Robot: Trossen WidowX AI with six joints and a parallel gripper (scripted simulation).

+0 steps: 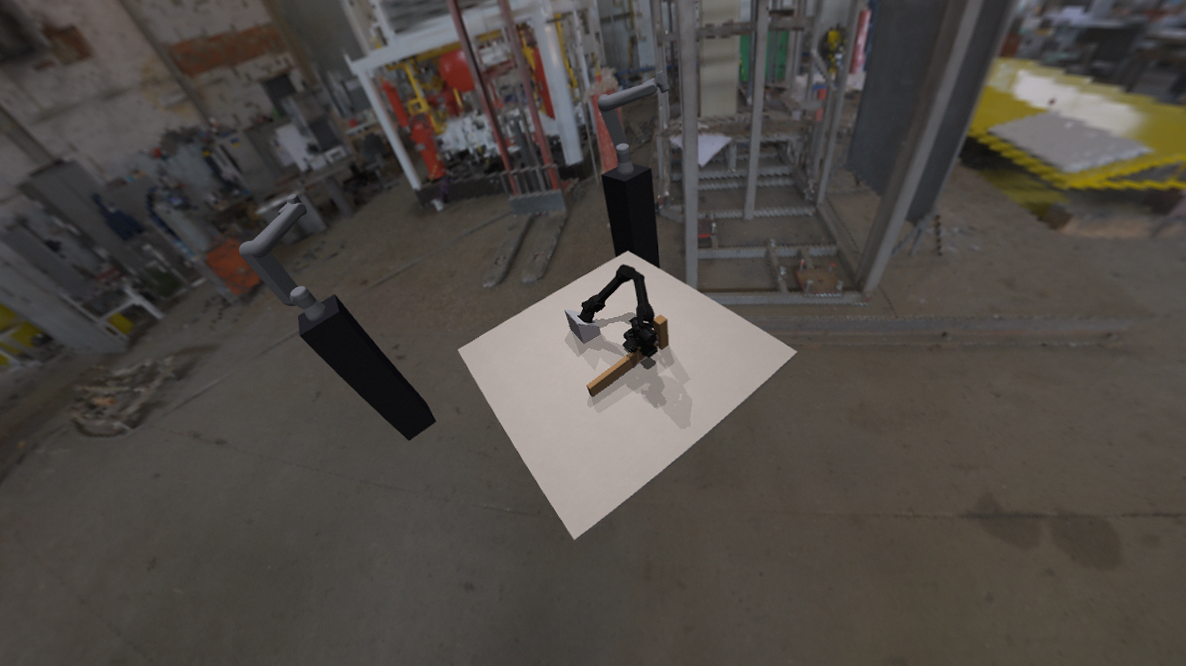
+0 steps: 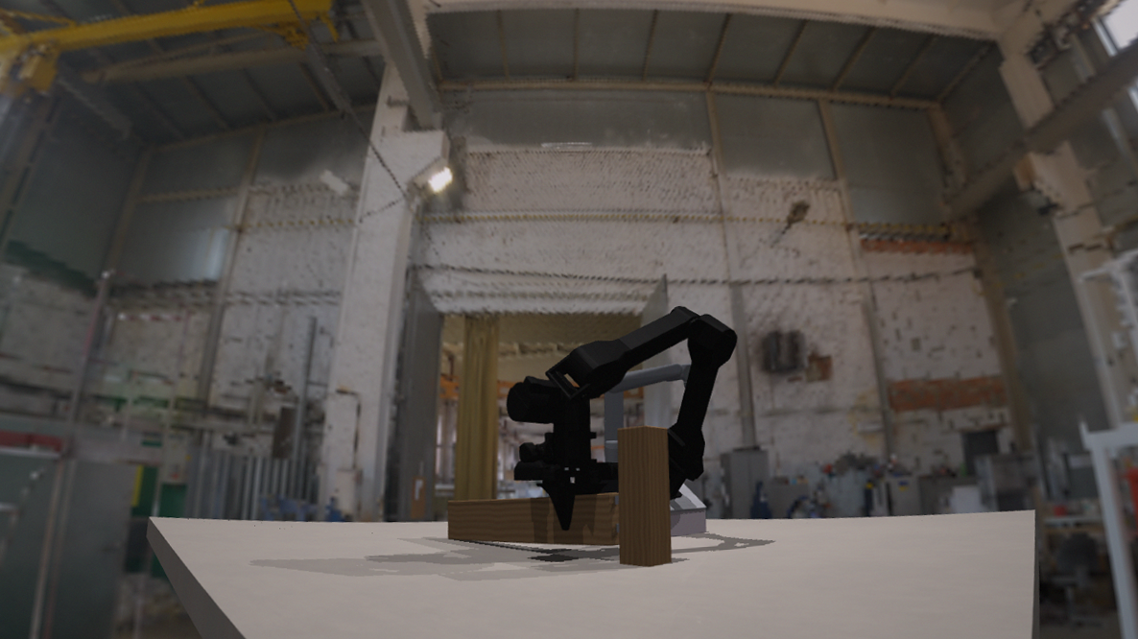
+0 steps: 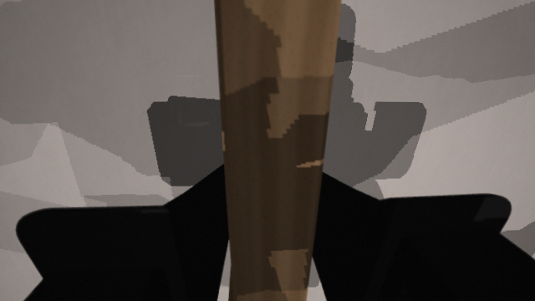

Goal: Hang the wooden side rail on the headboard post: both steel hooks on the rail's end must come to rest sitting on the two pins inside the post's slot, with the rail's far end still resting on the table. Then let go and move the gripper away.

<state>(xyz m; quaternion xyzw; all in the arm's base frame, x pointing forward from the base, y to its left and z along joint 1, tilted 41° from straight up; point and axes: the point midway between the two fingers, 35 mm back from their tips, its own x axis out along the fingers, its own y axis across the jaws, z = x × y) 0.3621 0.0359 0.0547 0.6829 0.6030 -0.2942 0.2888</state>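
Now: gripper tip 13 cm to the right of the headboard post, 4 cm below it and 1 cm short of it.
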